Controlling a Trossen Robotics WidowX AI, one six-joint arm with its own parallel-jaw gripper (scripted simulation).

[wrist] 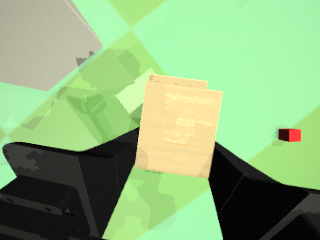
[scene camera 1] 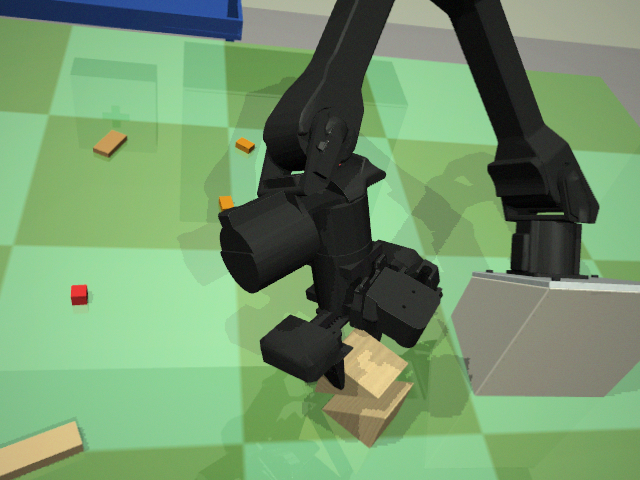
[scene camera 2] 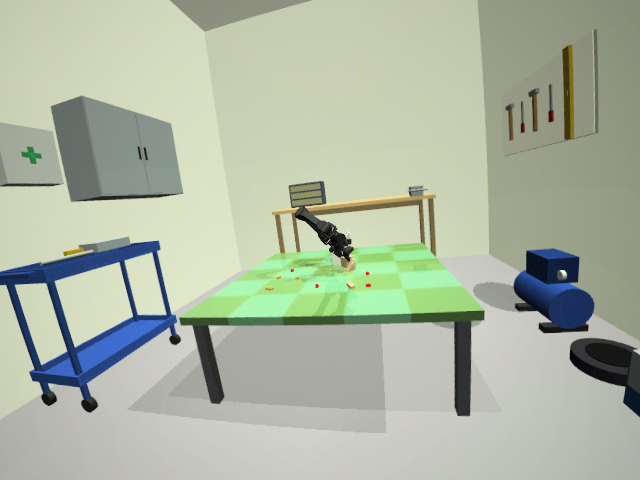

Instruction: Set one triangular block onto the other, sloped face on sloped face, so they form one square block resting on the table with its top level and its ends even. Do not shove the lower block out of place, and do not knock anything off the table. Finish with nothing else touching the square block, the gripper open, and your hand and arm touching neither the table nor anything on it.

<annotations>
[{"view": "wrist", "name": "gripper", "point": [173, 135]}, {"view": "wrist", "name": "triangular block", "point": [178, 128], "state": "held by the gripper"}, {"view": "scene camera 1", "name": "gripper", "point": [355, 369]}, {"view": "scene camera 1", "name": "triangular block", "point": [370, 368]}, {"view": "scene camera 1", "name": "triangular block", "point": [366, 419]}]
</annotations>
